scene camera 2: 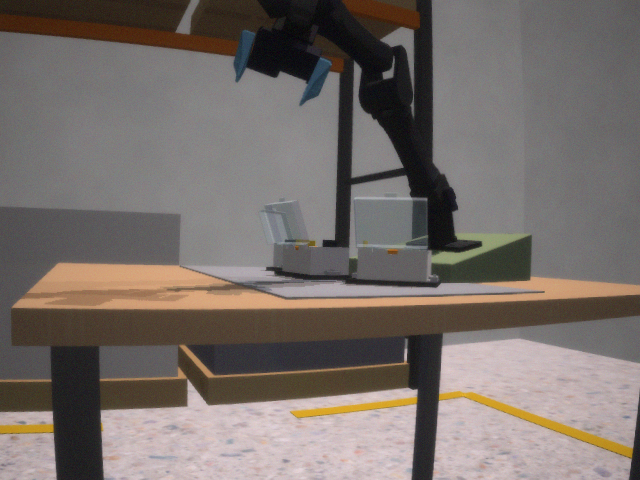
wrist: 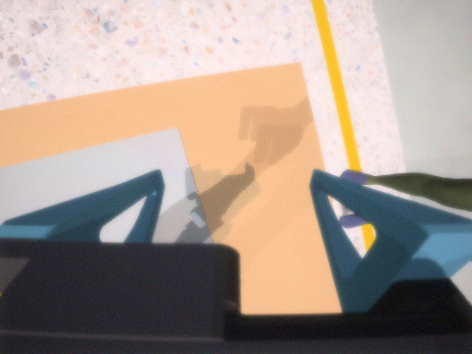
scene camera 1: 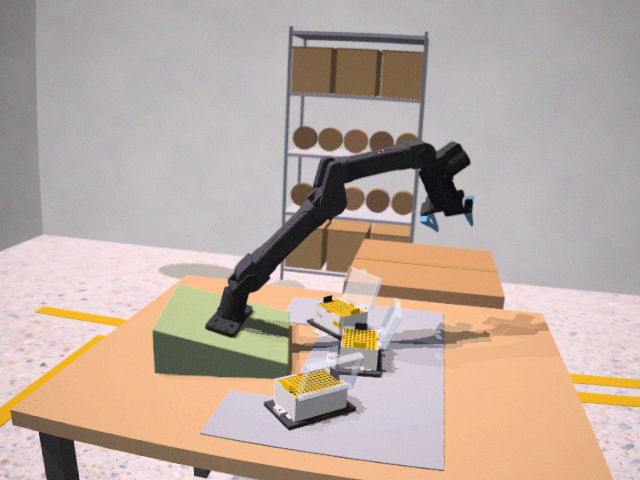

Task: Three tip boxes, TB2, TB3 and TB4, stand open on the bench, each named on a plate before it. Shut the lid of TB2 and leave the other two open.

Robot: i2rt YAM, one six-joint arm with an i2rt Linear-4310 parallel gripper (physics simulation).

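Seen in the pictures: gripper, between the fingertips: (scene camera 2: 269, 90) (wrist: 236, 177) (scene camera 1: 455, 227); arm's base, origin of its link: (scene camera 2: 442, 246) (scene camera 1: 229, 318).
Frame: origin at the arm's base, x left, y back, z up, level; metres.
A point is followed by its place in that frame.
Note:
Three white tip boxes with yellow racks stand with clear lids up. In scene camera 1, one box (scene camera 1: 321, 404) @[x -0.286, y -0.265, z -0.038 m] is nearest the camera, one box (scene camera 1: 360, 356) is in the middle, and one box (scene camera 1: 341, 316) @[x 0.107, y -0.264, z -0.009 m] is at the back. In scene camera 2, the nearest-the-camera box (scene camera 2: 393, 264) @[x 0.206, y -0.284, z -0.034 m] stands at the right; the other two overlap left of it. The name plates are too small to read, so I cannot tell which box is TB2. My gripper (scene camera 1: 450, 227) @[x 0.261, y -0.543, z 0.210 m] (scene camera 2: 268, 93) @[x 0.261, y -0.543, z 0.210 m] (wrist: 236, 177) @[x 0.261, y -0.543, z 0.210 m] is open and empty, high above the bench and beyond the boxes from the arm's base.
The arm's base stands on a green wedge block (scene camera 1: 222, 356) @[x -0.160, y -0.029, z -0.022 m] (scene camera 2: 485, 263) @[x 0.149, y -0.009, z -0.033 m] beside the boxes. The boxes stand on a grey mat (scene camera 1: 408, 423) @[x -0.274, y -0.438, z -0.070 m] (wrist: 125, 155) @[x 0.332, y -0.443, z -0.070 m] on the wooden bench (scene camera 1: 496, 413) @[x -0.203, y -0.625, z -0.073 m] (scene camera 2: 155, 322) @[x 0.432, y -0.723, z -0.086 m]. A shelf rack (scene camera 1: 286, 155) and a large carton (scene camera 1: 429, 273) are behind the bench.

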